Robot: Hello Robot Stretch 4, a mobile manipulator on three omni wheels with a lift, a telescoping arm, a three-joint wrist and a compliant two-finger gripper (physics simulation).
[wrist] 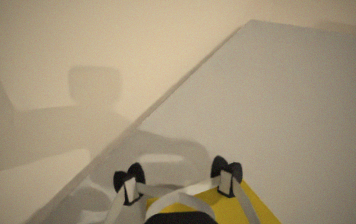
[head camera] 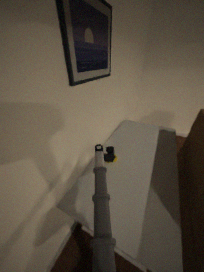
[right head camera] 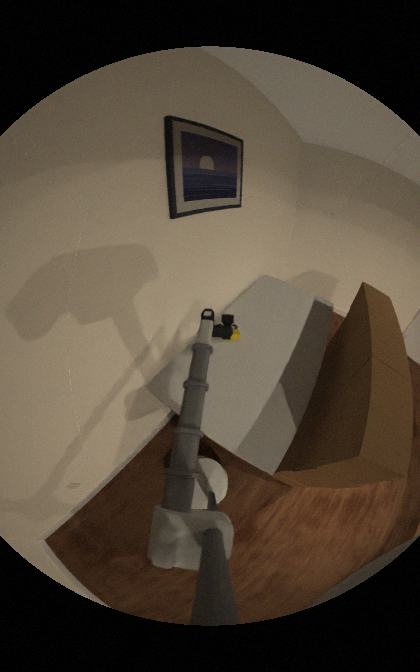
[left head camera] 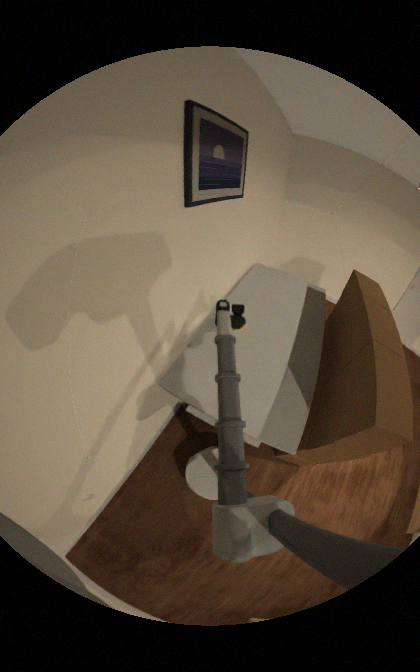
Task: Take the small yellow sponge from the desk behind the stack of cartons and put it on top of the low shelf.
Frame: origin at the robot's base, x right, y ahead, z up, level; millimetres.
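Where they show: gripper, between the fingertips: point(wrist: 178, 173) point(head camera: 107, 153).
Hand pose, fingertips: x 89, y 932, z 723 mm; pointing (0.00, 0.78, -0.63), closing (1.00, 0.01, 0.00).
Note:
After its pixels a point has its place.
The small yellow sponge point(head camera: 116, 159) {x 167, y 849, z 722 mm} point(left head camera: 242, 327) point(right head camera: 235, 334) point(wrist: 227, 210) {x 130, y 873, z 742 mm} is on the grey desk point(head camera: 130, 200) {x 211, y 475, z 693 mm} point(left head camera: 260, 360) point(right head camera: 255, 350) point(wrist: 290, 110) {x 298, y 1081, z 692 mm}, partly hidden by the gripper. My gripper point(wrist: 178, 173) {x 89, y 932, z 723 mm} is open, its two black fingertips well apart. In the wrist view the sponge shows below and behind the fingertips, reaching past the right finger; it is not gripped. The gap in height between fingers and sponge cannot be told. Brown cartons point(head camera: 195, 200) {x 741, y 483, z 608 mm} point(left head camera: 350, 390) point(right head camera: 345, 400) stand tall along the right side of the desk. The low shelf cannot be made out.
The wall with a framed picture point(head camera: 91, 40) {x -20, y 1011, z 1630 mm} point(left head camera: 220, 155) point(right head camera: 207, 167) runs close along the desk's left edge. A round white seat point(left head camera: 200, 472) point(right head camera: 212, 482) stands on the wooden floor before the desk. The telescoping arm point(head camera: 101, 200) {x 1, y 332, z 1024 mm} point(left head camera: 229, 400) point(right head camera: 192, 405) reaches over the desk.

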